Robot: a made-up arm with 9 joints. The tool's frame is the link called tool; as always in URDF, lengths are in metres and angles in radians. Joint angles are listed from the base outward.
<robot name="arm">
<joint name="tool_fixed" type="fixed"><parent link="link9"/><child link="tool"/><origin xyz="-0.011 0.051 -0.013" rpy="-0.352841 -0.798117 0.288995"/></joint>
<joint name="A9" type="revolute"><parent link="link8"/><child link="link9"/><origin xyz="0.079 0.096 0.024"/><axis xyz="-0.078 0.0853 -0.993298"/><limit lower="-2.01" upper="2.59"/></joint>
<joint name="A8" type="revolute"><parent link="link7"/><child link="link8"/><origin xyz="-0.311 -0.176 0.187"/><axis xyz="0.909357 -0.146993 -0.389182"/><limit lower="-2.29" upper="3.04"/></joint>
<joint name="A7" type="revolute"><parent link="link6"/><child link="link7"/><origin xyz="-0.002 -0.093 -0.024"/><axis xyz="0 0 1"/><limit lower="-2.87" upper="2.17"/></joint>
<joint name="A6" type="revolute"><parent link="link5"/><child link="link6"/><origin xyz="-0.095 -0.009 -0.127"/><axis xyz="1 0 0"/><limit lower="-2.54" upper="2"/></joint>
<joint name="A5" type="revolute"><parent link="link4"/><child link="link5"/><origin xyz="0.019 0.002 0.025"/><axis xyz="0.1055 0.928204 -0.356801"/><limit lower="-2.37" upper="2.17"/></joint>
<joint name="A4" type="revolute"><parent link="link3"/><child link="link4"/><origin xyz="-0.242 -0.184 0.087"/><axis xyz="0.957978 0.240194 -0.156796"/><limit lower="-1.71" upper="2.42"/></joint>
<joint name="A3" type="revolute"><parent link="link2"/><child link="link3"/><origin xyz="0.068 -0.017 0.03"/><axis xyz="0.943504 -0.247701 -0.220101"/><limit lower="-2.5" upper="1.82"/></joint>
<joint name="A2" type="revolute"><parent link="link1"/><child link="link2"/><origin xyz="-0.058 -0.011 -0.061"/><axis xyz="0 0 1"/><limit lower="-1.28" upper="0.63"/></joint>
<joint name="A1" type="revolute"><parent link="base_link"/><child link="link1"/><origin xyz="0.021 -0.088 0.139"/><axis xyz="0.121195 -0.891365 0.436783"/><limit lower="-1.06" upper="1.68"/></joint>
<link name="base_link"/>
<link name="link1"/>
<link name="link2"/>
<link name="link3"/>
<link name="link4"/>
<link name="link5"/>
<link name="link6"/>
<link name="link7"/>
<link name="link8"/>
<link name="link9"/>
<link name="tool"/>
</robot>
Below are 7 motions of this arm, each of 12 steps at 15 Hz.
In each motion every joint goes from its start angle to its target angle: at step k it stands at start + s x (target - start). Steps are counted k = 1, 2, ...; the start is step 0. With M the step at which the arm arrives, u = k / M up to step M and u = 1 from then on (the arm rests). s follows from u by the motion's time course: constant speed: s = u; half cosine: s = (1 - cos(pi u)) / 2; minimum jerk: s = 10 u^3 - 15 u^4 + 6 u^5.
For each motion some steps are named. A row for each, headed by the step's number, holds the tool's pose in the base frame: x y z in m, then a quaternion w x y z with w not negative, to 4 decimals.
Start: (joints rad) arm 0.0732 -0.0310 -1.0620 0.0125 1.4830 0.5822 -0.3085 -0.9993 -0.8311
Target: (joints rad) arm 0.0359 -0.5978 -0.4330 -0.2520 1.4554 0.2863 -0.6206 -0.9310 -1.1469
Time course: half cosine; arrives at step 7
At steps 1, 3, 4, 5, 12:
1: -0.2833 0.2319 0.5975 0.9079 -0.0990 0.4059 0.0329
3: -0.2239 0.2036 0.5978 0.9097 0.0120 0.4129 -0.0432
4: -0.1959 0.1865 0.5880 0.9057 0.0800 0.4054 -0.0944
5: -0.1759 0.1744 0.5734 0.8991 0.1369 0.3911 -0.1412
12: -0.1600 0.1668 0.5554 0.8903 0.1863 0.3716 -0.1857

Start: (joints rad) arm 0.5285 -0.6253 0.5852 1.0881 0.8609 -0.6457 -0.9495 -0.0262 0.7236
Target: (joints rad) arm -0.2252 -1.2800 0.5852 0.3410 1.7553 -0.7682 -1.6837 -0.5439 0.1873
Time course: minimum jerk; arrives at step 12
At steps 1, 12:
1: -0.4422 -0.3339 0.0207 0.8993 0.0630 0.1749 -0.3958
12: -0.1007 0.1159 0.3361 0.5797 -0.1885 0.7396 -0.2852

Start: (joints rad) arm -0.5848 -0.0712 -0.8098 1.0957 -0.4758 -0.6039 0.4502 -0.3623 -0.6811
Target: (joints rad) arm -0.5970 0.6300 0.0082 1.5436 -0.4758 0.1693 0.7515 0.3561 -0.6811
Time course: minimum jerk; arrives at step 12
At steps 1, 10, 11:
1: -0.3050 -0.1899 0.6923 0.8237 -0.0024 0.0185 0.5667
10: -0.4583 -0.4694 0.1583 0.5030 0.6757 -0.5198 -0.1423
11: -0.4616 -0.4616 0.1421 0.4781 0.6873 -0.5194 -0.1711

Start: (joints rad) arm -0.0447 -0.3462 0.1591 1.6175 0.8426 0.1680 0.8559 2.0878 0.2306
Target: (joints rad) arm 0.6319 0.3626 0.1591 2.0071 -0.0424 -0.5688 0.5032 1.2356 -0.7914
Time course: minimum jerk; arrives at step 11
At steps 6, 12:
6: -0.2044 -0.5573 -0.3198 0.1878 0.8934 0.1967 -0.3576
12: 0.0111 -0.7049 -0.1896 0.2691 0.9445 -0.1399 -0.1261

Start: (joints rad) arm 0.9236 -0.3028 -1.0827 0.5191 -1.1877 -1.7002 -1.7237 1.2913 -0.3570
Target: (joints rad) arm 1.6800 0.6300 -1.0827 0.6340 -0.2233 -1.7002 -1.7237 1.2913 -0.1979
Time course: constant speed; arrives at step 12
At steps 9, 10, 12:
9: 0.1857 -0.2741 -0.1955 0.6779 -0.2173 0.7012 -0.0395
10: 0.2043 -0.2911 -0.1915 0.6825 -0.2314 0.6911 -0.0545
12: 0.2431 -0.3257 -0.1756 0.6939 -0.2519 0.6686 -0.0895

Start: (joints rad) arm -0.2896 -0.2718 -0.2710 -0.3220 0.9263 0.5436 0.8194 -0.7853 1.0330
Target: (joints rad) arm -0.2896 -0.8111 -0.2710 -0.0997 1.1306 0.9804 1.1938 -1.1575 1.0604
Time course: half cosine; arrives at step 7
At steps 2, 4, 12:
2: -0.5967 -0.1394 0.5529 0.8715 -0.4774 -0.0127 -0.1115
4: -0.6339 0.0470 0.4849 0.8462 -0.4671 -0.0535 -0.2509
12: -0.5934 0.2317 0.4029 0.7776 -0.4935 -0.0957 -0.3777

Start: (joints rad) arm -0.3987 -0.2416 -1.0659 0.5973 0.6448 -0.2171 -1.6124 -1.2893 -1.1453
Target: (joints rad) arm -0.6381 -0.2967 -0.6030 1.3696 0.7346 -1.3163 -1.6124 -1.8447 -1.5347
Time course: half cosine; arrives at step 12
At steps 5, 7, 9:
5: -0.0485 0.2682 0.4734 0.5382 0.0557 0.8348 -0.1017
7: -0.0239 0.2654 0.5525 0.4647 0.1988 0.8614 -0.0503
9: -0.0092 0.2456 0.6254 0.4001 0.3049 0.8643 -0.0009

